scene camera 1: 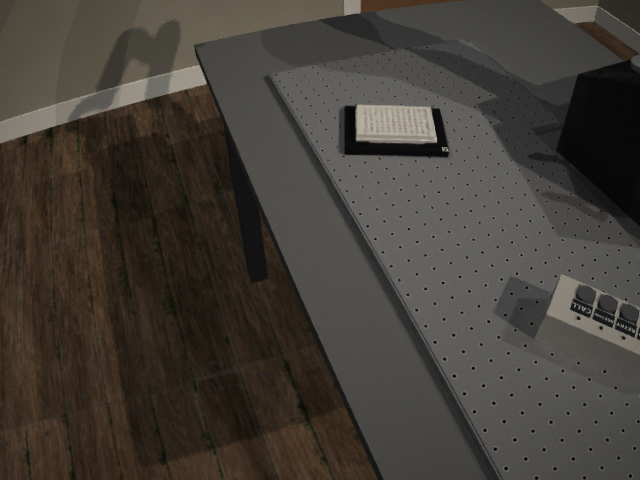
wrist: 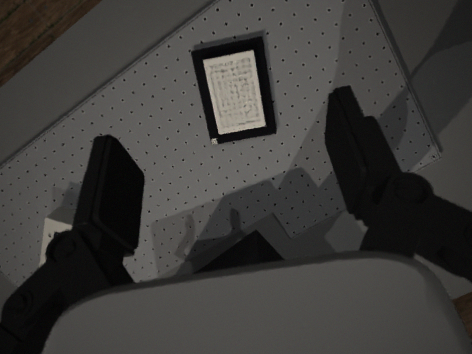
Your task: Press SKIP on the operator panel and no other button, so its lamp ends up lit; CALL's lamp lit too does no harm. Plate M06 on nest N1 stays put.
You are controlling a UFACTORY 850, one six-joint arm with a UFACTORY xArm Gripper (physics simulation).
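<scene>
The operator panel [scene camera 1: 578, 343] [wrist: 49, 232] is a pale box, cut off by the right edge in the scene view and partly behind a finger in the wrist view. Its CALL button [scene camera 1: 585, 293], a middle button and the RETRY button [scene camera 1: 629, 313] show; the small lamps below them look dark. SKIP and its lamp do not show. The white plate [scene camera 1: 395, 122] [wrist: 235, 92] lies flat on a black nest [scene camera 1: 395, 149] [wrist: 265, 90]; their markings are too small to read. My gripper [wrist: 225, 135] is open and empty, high above the board, fingers spread either side of the nest in the wrist view.
A perforated grey board [scene camera 1: 413, 206] [wrist: 165, 105] lies on the grey table [scene camera 1: 289, 206]. A black box [scene camera 1: 610, 129] [wrist: 242, 255] stands at the right in the scene view and low in the wrist view. Arm shadows fall across the board. The table edge and wooden floor [scene camera 1: 155, 310] are at the left.
</scene>
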